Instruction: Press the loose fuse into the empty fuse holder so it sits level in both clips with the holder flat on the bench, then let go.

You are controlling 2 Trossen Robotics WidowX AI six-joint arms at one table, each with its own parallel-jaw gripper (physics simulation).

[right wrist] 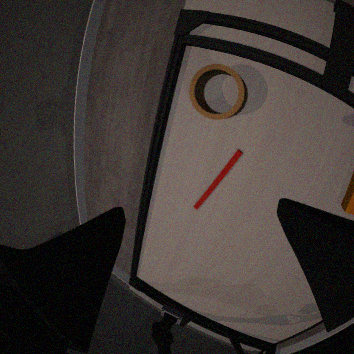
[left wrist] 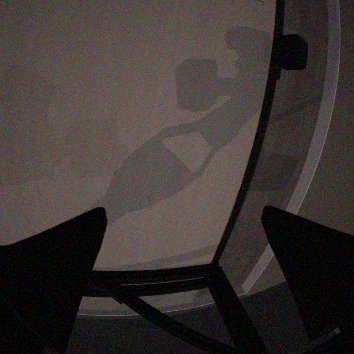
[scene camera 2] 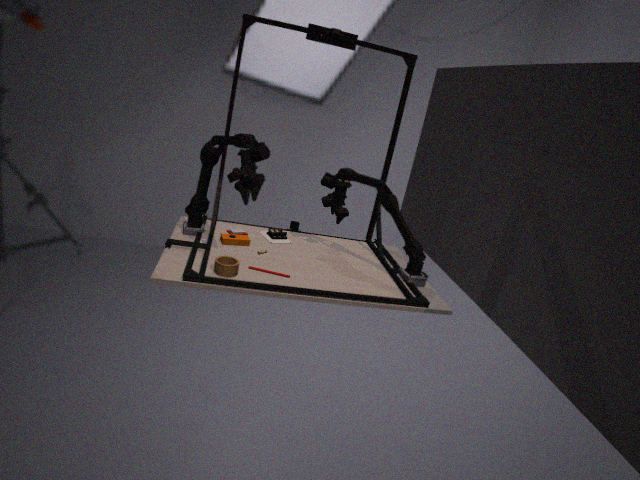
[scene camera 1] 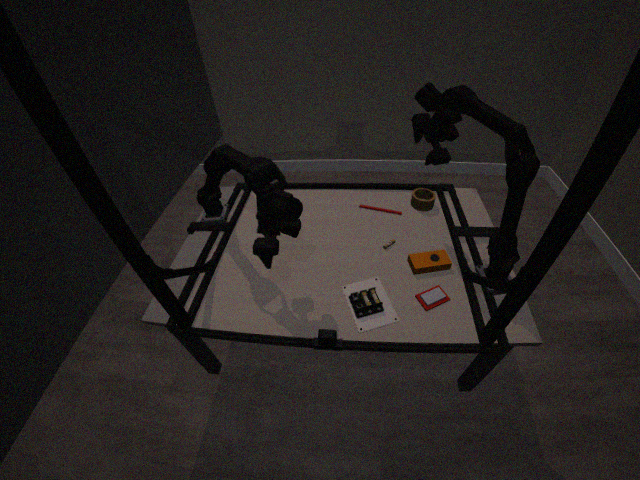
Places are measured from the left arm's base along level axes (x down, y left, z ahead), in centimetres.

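Pixels of known places: left gripper, fingertip midpoint: [left wrist: 186,215] [scene camera 2: 334,219] [scene camera 1: 270,258]; right gripper, fingertip midpoint: [right wrist: 203,211] [scene camera 2: 249,203] [scene camera 1: 421,153]; left arm's base at its link origin: [right wrist: 170,317] [scene camera 2: 413,272] [scene camera 1: 214,212]; right arm's base at its link origin: [scene camera 2: 194,225] [scene camera 1: 496,275].
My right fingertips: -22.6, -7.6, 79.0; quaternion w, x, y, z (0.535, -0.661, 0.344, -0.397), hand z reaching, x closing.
For each thing: its top centre in the pictures, then the offset to it from my right fingertips, as dx, dy, dz.
- loose fuse at its top centre: [scene camera 1: 389,242] [scene camera 2: 262,250] +25.9, -15.0, -12.3
- black fuse holder at its top centre: [scene camera 1: 369,296] [scene camera 2: 276,230] +23.8, -38.2, -23.4
- orange box at its top centre: [scene camera 1: 430,257] [scene camera 2: 235,236] +24.0, -25.6, -0.9
- red card with a pale centre, top centre: [scene camera 1: 433,295] [scene camera 2: 237,230] +26.0, -39.0, -3.8
- red rod at its top centre: [right wrist: 215,182] [scene camera 1: 380,209] [scene camera 2: 269,271] +26.8, +5.1, -11.4
- tape roll at its top centre: [right wrist: 215,91] [scene camera 2: 227,260] [scene camera 1: 423,194] +22.4, +6.9, +6.8
The loose fuse [scene camera 1: 389,244] [scene camera 2: 262,252], small and brass-coloured, lies on the bench apart from the holder. The black fuse holder [scene camera 1: 366,312] [scene camera 2: 277,235] sits on a white plate [scene camera 1: 387,316] [scene camera 2: 282,240]. In scene camera 1 two gold-coloured fuses show in its middle and right bays; its left bay looks dark. My left gripper [scene camera 1: 266,259] [scene camera 2: 338,219] [left wrist: 186,215] is open and empty, high over the bench, left of the holder in scene camera 1. My right gripper [scene camera 1: 428,147] [scene camera 2: 250,199] [right wrist: 203,211] is open and empty, higher up. Neither wrist view shows the loose fuse or holder.
An orange box [scene camera 1: 426,263] [scene camera 2: 235,239] [right wrist: 349,200] and a red card with a pale centre [scene camera 1: 433,297] lie right of the holder in scene camera 1. A red rod [scene camera 1: 379,209] [scene camera 2: 268,271] [right wrist: 218,179] and a tape roll [scene camera 1: 422,205] [scene camera 2: 226,269] [right wrist: 194,95] lie farther back. Dark beams [scene camera 1: 403,347] border the bench.
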